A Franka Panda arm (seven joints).
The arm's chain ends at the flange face. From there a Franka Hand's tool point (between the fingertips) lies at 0.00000 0.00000 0.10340 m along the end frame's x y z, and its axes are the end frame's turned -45 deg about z.
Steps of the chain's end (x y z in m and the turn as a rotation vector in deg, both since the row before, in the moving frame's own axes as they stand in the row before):
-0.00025, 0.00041, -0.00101, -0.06, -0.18, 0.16
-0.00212, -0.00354, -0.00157, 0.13, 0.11, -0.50
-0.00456, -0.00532, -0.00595, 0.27, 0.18, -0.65
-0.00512, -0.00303, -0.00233, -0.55, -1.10, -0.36
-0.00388, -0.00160, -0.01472, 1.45, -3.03, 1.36
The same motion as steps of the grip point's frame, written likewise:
-0.00077, -0.00004, -0.00101, 0.08, -0.17, 0.16
0.00131, -0.00403, -0.00157, 0.01, 0.17, -0.50
0.00111, -0.00710, -0.00595, 0.06, 0.32, -0.65
-0.00359, -0.00646, -0.00235, 0.39, -1.17, -0.36
-0.00356, -0.00961, -0.01490, 3.17, -1.12, 1.36

